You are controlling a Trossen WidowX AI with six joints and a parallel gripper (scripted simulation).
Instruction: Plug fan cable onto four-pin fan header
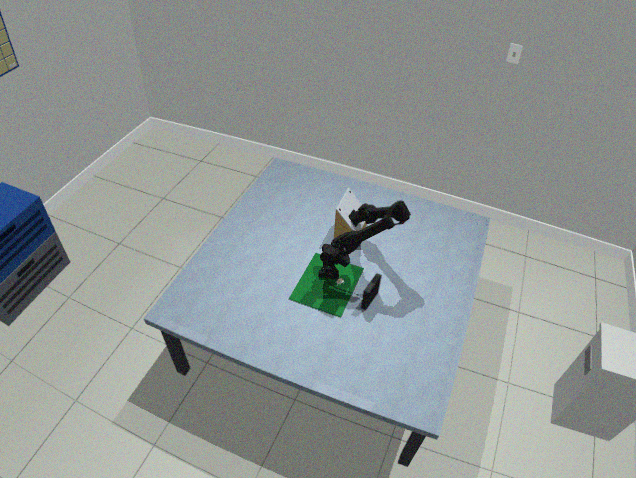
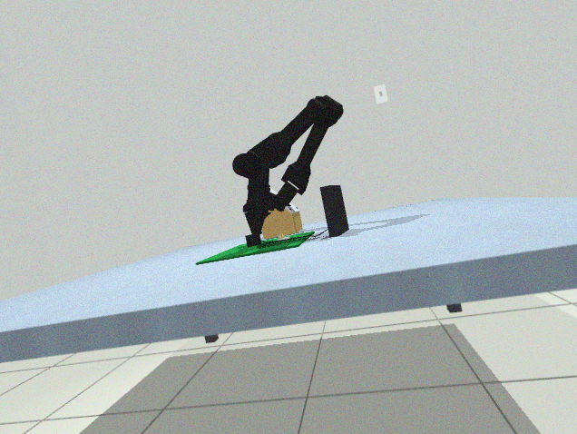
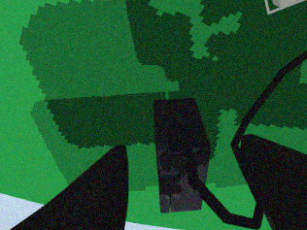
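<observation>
The black fan plug lies 1 cm to the right of my gripper tip. The rest, counted from my gripper tip: black fan (22 cm to the left, 4 cm above, 3 cm ahead); then green board (4 cm below, 3 cm to the left, 3 cm ahead); then white four-pin header (8 cm to the left, 2 cm below).
</observation>
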